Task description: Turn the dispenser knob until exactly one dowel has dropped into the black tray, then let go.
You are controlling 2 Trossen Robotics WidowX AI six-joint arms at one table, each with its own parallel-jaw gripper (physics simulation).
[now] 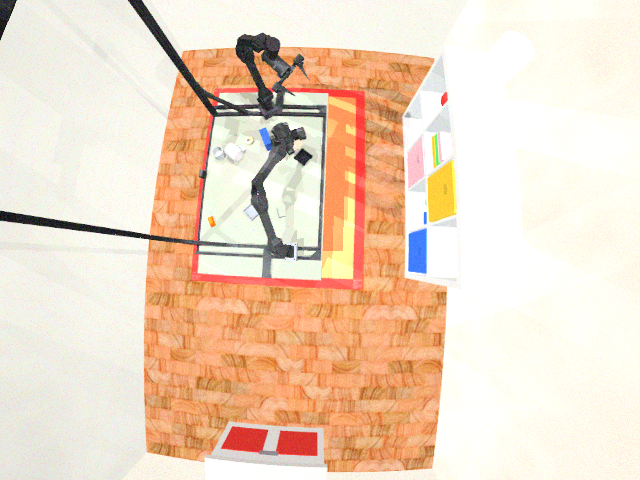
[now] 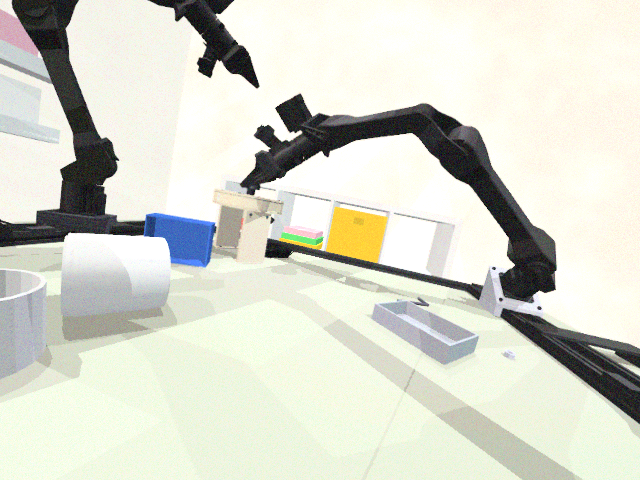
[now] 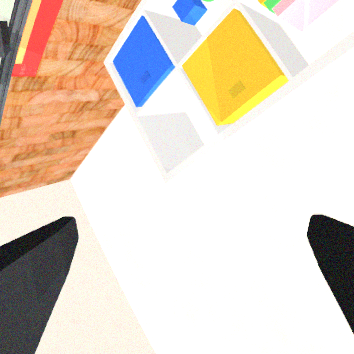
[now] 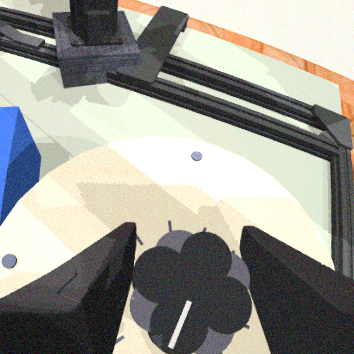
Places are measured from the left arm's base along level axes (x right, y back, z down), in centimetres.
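Pixels of known places: left gripper, fingertip midpoint: (image 1: 302, 88) (image 2: 255, 84) (image 3: 193, 226); right gripper, fingertip midpoint: (image 2: 243, 185) (image 4: 188, 234); left arm's base, link origin: (image 1: 267, 106) (image 2: 81, 213) (image 4: 93, 30); right arm's base, link origin: (image 1: 290, 251) (image 2: 515, 287).
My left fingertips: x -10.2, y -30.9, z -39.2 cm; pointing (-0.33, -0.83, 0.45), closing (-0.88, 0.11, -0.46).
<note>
Ahead of a thing's pixels: the offset from my left fingertips to its top centre. "*": to the spot under its first point.
The cream dispenser @[dx +11.8, dy -2.0, dz +29.2 cm] (image 1: 298, 144) (image 2: 252, 235) (image 4: 75, 210) stands on the table, with a round top. Its dark lobed knob @[dx +11.8, dy -2.0, dz +26.5 cm] (image 4: 192, 285) has a white pointer line slanting from lower left to upper right. My right gripper (image 2: 248, 186) (image 4: 188, 234) is shut on the knob, one finger on each side. The black tray @[dx +9.0, dy -10.5, dz +41.5 cm] (image 1: 302, 157) (image 2: 279, 249) lies beside the dispenser; whether it holds a dowel is too small and dark to tell. My left gripper (image 1: 300, 86) (image 2: 257, 85) (image 3: 193, 226) is open and empty, raised well above the table and away from the dispenser.
A blue bin @[dx +22.0, dy +11.0, dz +35.9 cm] (image 1: 264, 137) (image 2: 180, 240) (image 4: 12, 160) stands beside the dispenser. A white cylinder @[* dx +42.4, dy +12.9, dz +35.8 cm] (image 1: 234, 151) (image 2: 116, 273) lies on its side by a grey round container @[dx +51.7, dy +21.2, dz +38.4 cm] (image 1: 218, 152) (image 2: 20, 322). A shallow grey tray @[dx +50.6, dy -22.3, dz +41.4 cm] (image 1: 251, 212) (image 2: 447, 353) lies nearer the right arm's base.
</note>
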